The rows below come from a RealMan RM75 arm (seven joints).
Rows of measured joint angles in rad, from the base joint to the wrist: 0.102 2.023 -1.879 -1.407 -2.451 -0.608 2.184; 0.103 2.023 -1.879 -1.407 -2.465 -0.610 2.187; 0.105 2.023 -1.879 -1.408 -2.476 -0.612 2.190; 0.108 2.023 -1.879 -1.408 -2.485 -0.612 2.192; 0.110 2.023 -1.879 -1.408 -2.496 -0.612 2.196; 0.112 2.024 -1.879 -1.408 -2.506 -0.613 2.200; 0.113 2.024 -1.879 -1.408 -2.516 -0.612 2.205; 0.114 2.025 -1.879 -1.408 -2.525 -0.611 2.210; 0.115 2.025 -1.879 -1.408 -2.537 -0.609 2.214; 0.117 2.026 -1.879 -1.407 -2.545 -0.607 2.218
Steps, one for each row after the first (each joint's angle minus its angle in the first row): 0.001 0.000 0.000 0.000 -0.014 -0.002 0.003; 0.003 0.000 0.000 -0.001 -0.025 -0.004 0.006; 0.006 0.000 0.000 -0.001 -0.034 -0.004 0.008; 0.008 0.000 0.000 -0.001 -0.045 -0.004 0.012; 0.010 0.001 0.000 -0.001 -0.055 -0.005 0.016; 0.011 0.001 0.000 -0.001 -0.065 -0.004 0.021; 0.012 0.002 0.000 -0.001 -0.074 -0.003 0.026; 0.013 0.002 0.000 -0.001 -0.086 -0.001 0.030; 0.015 0.003 0.000 0.000 -0.094 0.001 0.034
